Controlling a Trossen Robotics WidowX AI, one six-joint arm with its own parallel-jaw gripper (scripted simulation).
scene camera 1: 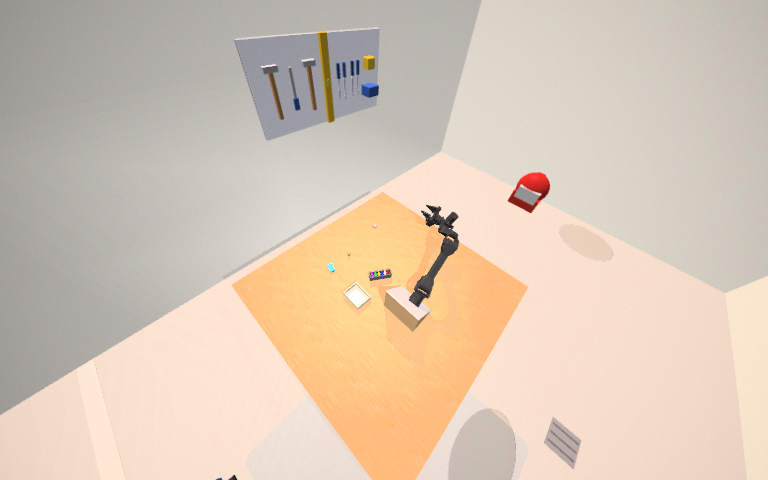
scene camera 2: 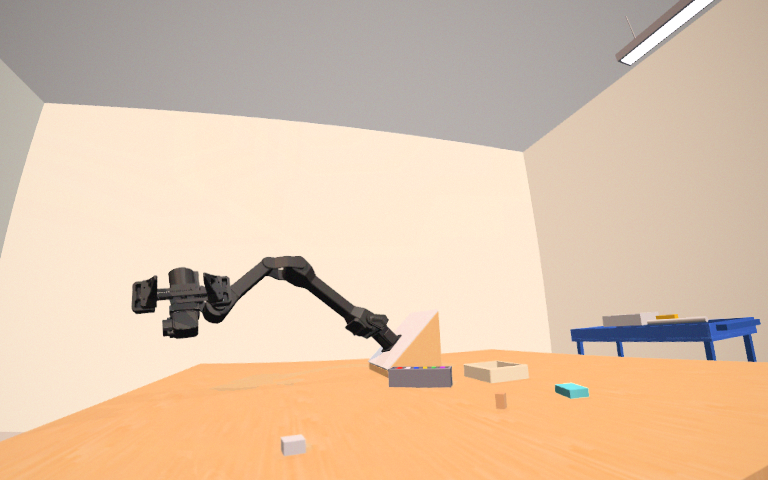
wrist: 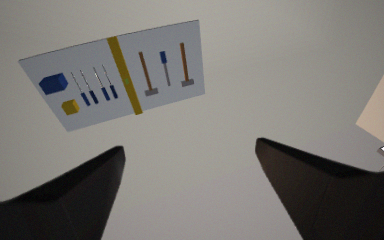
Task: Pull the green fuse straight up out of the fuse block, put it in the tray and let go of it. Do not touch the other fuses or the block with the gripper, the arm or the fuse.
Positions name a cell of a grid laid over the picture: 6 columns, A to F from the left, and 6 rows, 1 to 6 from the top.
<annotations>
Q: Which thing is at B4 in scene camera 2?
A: The gripper.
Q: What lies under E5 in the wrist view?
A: The gripper.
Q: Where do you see a beige tray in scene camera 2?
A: D5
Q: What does the gripper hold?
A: Nothing.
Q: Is the gripper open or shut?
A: Open.
</annotations>
